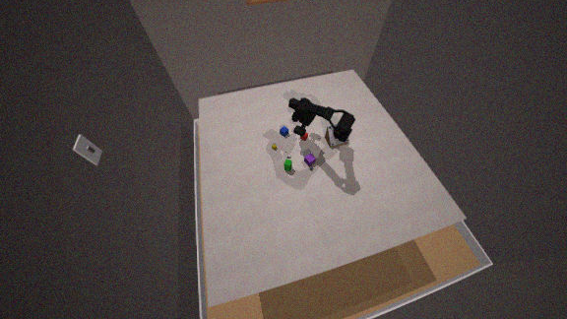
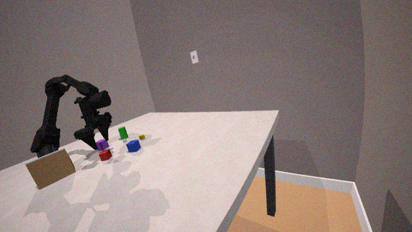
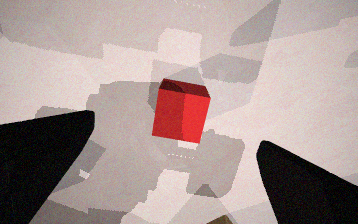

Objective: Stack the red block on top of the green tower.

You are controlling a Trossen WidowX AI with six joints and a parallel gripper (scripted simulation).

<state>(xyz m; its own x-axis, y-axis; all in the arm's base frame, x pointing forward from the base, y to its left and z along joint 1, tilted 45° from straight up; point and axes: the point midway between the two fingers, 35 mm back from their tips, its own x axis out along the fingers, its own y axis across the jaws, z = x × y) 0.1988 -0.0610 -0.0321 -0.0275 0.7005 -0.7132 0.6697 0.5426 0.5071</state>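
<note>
Right now the red block is 5 cm below my gripper tip. Also, from my gripper tip: purple block 2 cm ahead, 18 cm to the left, 4 cm below; small yellow cube 20 cm ahead, 3 cm to the left, 6 cm below; blue cube 11 cm ahead, 6 cm to the right, 5 cm below.
</note>
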